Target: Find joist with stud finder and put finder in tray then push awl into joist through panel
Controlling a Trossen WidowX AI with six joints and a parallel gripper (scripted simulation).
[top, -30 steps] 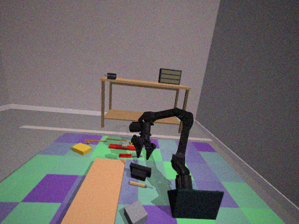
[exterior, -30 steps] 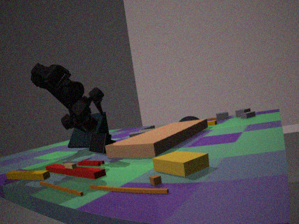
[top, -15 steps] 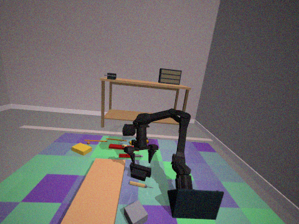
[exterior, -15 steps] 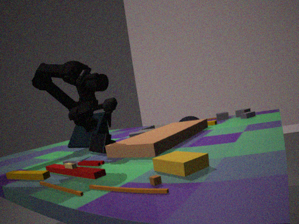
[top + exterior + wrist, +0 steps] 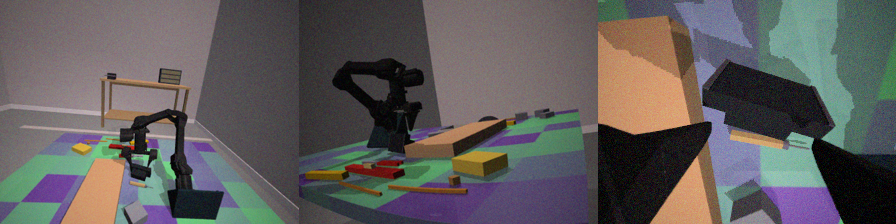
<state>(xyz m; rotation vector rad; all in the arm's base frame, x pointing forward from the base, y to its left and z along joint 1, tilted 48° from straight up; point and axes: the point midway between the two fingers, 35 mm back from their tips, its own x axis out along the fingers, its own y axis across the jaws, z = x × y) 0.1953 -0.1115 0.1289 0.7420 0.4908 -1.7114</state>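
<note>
My gripper tip is 6 cm above the stud finder, 1 cm to the right of it and 1 cm past it. Round my gripper tip: yellow block: 38 cm ahead, 26 cm to the right, 6 cm below; then awl: 7 cm below, 6 cm to the left, 3 cm behind.
</note>
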